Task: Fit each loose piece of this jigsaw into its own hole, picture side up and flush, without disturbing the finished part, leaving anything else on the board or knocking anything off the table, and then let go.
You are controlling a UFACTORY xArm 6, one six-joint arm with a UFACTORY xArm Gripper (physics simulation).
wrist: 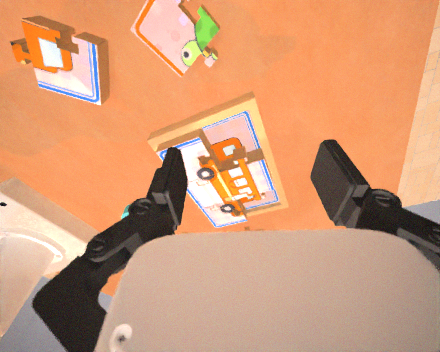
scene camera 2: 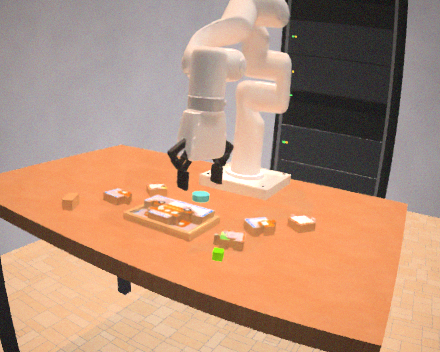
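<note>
The jigsaw board [scene camera 2: 170,228] [wrist: 256,117] has a pale wooden rim. Its assembled bus picture [scene camera 2: 180,205] [wrist: 240,180] stands above the rim, with a lower, recessed area at the upper end in the wrist view. My gripper [scene camera 2: 200,184] [wrist: 248,161] is open and empty, above and behind the board in the scene view. Loose pieces: an orange-and-white piece with a blue edge [scene camera 2: 254,223] [wrist: 82,72], a pink piece with a green figure [scene camera 2: 236,237] [wrist: 162,37], a pale piece [scene camera 2: 302,221], a blue-edged piece [scene camera 2: 116,194] and a small pale piece [scene camera 2: 157,189].
A teal disc [scene camera 2: 200,196] lies behind the board, mostly hidden by a finger in the wrist view. A green cube [scene camera 2: 218,254] lies beside the green-figure piece. A plain wooden block [scene camera 2: 70,201] is at the left. The robot's base [scene camera 2: 267,184] [wrist: 30,207] stands behind.
</note>
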